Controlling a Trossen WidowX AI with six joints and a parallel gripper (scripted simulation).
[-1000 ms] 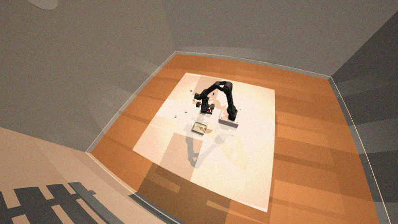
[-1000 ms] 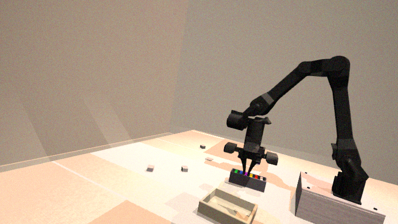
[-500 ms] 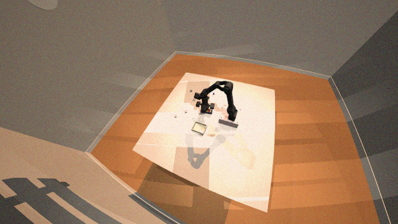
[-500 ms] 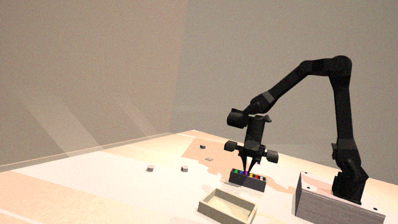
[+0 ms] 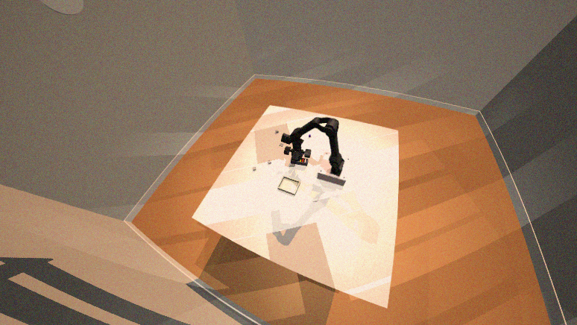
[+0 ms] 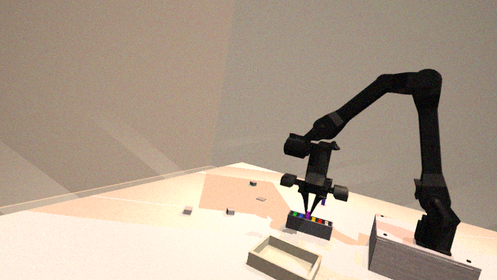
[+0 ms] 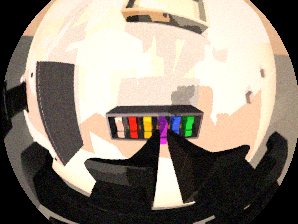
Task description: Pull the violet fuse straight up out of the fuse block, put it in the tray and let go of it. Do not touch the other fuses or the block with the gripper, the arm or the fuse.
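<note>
The tray lies 40 mm behind my gripper tip, 210 mm to the left of it and 50 mm below it. Round my gripper tip: violet fuse: 10 mm below.
</note>
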